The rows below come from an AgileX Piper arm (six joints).
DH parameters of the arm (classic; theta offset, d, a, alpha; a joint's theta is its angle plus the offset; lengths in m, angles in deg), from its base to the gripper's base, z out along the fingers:
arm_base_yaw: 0 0.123 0 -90
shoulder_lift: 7.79 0 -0.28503 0
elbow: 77.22 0 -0.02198 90
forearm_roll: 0 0.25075 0 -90
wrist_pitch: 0 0 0 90
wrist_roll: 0 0.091 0 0
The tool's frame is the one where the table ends.
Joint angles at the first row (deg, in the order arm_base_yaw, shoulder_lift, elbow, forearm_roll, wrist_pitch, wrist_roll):
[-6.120, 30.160, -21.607, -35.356, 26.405, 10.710]
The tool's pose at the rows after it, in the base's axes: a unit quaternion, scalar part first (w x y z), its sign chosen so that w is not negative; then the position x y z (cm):
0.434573 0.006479 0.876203 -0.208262 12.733 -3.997 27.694
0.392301 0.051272 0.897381 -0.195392 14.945 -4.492 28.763
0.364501 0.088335 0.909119 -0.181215 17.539 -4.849 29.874
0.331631 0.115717 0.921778 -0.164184 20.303 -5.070 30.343
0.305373 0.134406 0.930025 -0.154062 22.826 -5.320 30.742
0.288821 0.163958 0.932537 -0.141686 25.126 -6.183 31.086
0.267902 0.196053 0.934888 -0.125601 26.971 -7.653 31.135
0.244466 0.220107 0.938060 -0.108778 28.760 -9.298 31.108
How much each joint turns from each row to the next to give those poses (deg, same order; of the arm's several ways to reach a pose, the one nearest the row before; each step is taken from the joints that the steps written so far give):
[0.002, 9.430, -6.374, 2.213, 5.334, 4.131]
[0.000, 7.570, -6.294, 1.422, 5.173, 3.331]
[0.001, 7.337, -6.635, 1.683, 3.487, 2.672]
[-0.002, 7.359, -6.223, 2.735, 3.172, 1.084]
[-0.100, 6.280, -5.911, 2.027, 2.872, 0.364]
[-1.821, 5.551, -5.662, 2.653, 1.720, 0.000]
[-3.241, 4.959, -5.141, 3.978, 1.857, -1.698]
[-3.198, 5.057, -5.554, 4.122, 2.533, -2.695]

